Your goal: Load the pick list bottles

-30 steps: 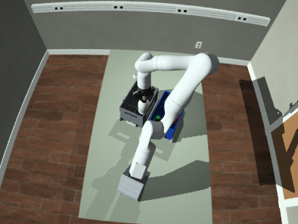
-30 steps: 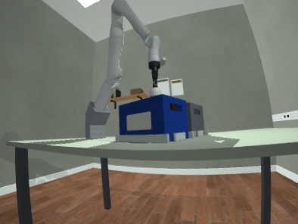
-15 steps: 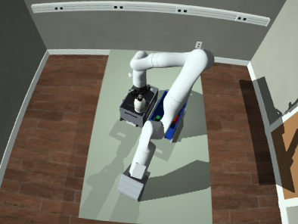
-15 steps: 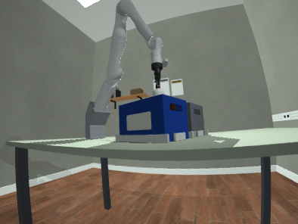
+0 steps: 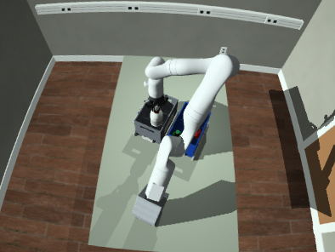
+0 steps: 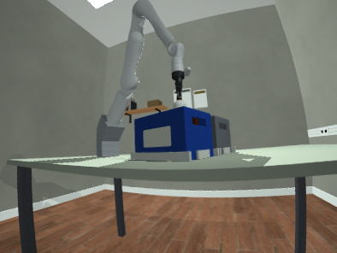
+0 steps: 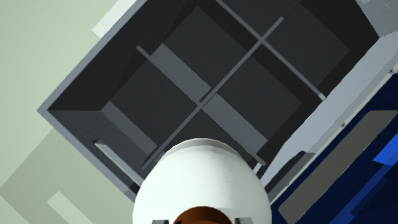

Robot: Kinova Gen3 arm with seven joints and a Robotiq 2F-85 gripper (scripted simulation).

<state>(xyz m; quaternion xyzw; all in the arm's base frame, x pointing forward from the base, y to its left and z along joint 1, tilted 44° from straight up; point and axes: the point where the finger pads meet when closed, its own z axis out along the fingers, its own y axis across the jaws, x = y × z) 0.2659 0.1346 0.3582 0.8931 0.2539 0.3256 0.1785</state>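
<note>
Now: the white bottle 7 cm below my hand. Also, from my hand: green-capped bottle (25 cm below, 14 cm to the right, 4 cm behind); blue crate (25 cm below, 21 cm to the right, 3 cm ahead); grey crate (25 cm below, 10 cm ahead, 1 cm to the left).
</note>
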